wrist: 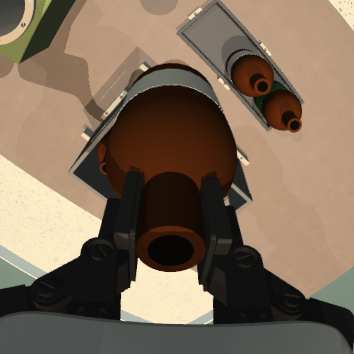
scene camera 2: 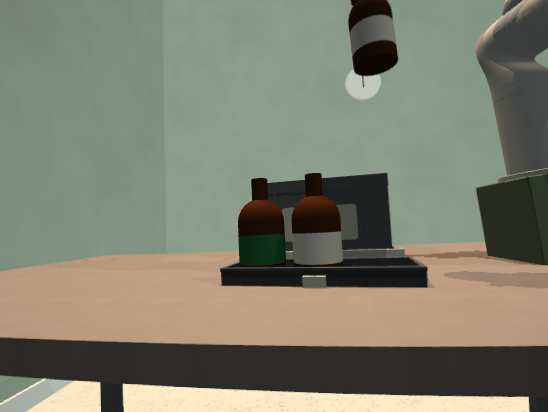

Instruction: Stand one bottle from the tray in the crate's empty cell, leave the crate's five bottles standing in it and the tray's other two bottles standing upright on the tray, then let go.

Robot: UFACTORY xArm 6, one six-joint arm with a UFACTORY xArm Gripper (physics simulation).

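Where they show: gripper, fingertip midpoint: (wrist: 169, 199) (scene camera 2: 366, 2); arm's base, link origin: (wrist: 2, 7) (scene camera 2: 539, 177).
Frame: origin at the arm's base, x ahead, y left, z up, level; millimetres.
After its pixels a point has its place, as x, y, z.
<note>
My gripper (wrist: 169, 199) {295, 102, 323} is shut on the neck of a brown bottle with a white label (scene camera 2: 374, 30) {292, 140, 243} (wrist: 172, 130) {275, 126, 314}, held high above the table and slightly tilted in the scene view. The dark grey crate (scene camera 2: 372, 215) {305, 26, -55} (wrist: 92, 170) {307, -152, -16} stands behind the tray; in the wrist view the held bottle hides most of it, including its cells. Part of one crate bottle (wrist: 101, 150) {297, -111, -25} shows at its left. On the tray (scene camera 2: 375, 277) {327, 223, -137} (wrist: 210, 30) {306, 172, -144}, a white-label bottle (scene camera 2: 317, 247) {400, 204, -98} (wrist: 252, 75) {390, 167, -19} and a green-label bottle (scene camera 2: 262, 249) {480, 200, -99} (wrist: 281, 107) {470, 167, -27} stand upright side by side.
The robot's arm (scene camera 2: 505, 90) {54, 25, 161} rises from a green pedestal (scene camera 2: 507, 220) {68, 14, -77} at the right in the scene view. The tan table (scene camera 2: 150, 305) {582, 319, -149} ends in a dark front edge. A pale disc (scene camera 2: 363, 90) shows against the wall behind the held bottle.
</note>
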